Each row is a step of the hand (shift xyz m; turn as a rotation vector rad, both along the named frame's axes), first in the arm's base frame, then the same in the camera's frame.
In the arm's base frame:
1: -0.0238 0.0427 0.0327 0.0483 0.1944 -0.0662
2: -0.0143 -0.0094 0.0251 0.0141 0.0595 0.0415
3: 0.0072 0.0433 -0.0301 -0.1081 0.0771 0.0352
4: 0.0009 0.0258 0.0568 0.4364 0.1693 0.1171
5: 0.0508 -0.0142 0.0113 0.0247 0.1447 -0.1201
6: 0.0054 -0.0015 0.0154 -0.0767 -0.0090 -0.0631
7: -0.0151 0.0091 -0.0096 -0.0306 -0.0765 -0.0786
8: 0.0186 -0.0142 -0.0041 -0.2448 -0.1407 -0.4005
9: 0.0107 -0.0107 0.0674 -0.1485 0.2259 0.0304
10: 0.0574 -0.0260 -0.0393 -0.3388 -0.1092 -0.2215
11: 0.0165 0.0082 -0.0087 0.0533 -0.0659 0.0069
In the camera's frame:
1: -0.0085 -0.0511 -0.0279 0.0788 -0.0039 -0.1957
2: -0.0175 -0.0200 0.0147 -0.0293 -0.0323 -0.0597
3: 0.0325 0.0039 -0.0420 0.0343 -0.1313 -0.0216
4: -0.0441 -0.0373 -0.0236 -0.2581 0.2178 -0.3446
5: -0.0355 0.0395 -0.0097 0.1252 0.0233 -0.1406
6: -0.0161 -0.0028 -0.0011 0.0869 -0.0252 0.0420
7: 0.0170 -0.0105 -0.0015 0.0651 0.0443 0.0823
8: -0.0078 0.0220 0.0045 0.4257 0.0610 0.2349
9: -0.0657 -0.0209 0.0048 0.0890 -0.2173 -0.1373
10: 0.0030 0.0742 -0.0019 0.3188 -0.1130 0.2478
11: 0.0020 0.0140 -0.0146 -0.0441 0.0634 0.0356

